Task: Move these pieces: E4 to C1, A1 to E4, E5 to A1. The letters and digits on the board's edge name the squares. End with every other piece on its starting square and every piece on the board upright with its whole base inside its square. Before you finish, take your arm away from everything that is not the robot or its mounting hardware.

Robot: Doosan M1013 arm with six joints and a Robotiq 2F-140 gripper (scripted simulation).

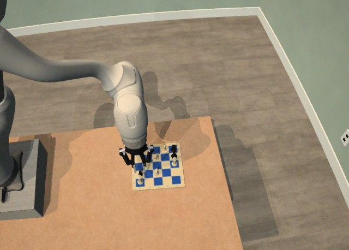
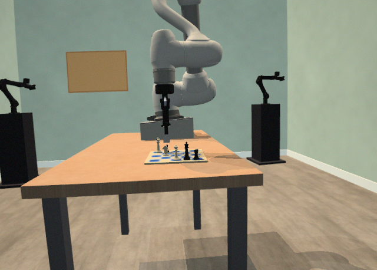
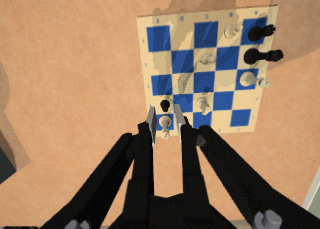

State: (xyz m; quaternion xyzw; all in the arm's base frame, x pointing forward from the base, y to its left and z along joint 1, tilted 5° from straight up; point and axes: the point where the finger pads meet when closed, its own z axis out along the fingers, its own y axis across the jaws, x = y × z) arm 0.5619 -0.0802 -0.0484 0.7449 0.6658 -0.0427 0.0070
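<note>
My hand is 4 cm above the tall white piece, 3 cm to the left of it and 1 cm past it. From my hand the other things lie so: chessboard (8 cm below, 8 cm ahead, 3 cm to the left).
</note>
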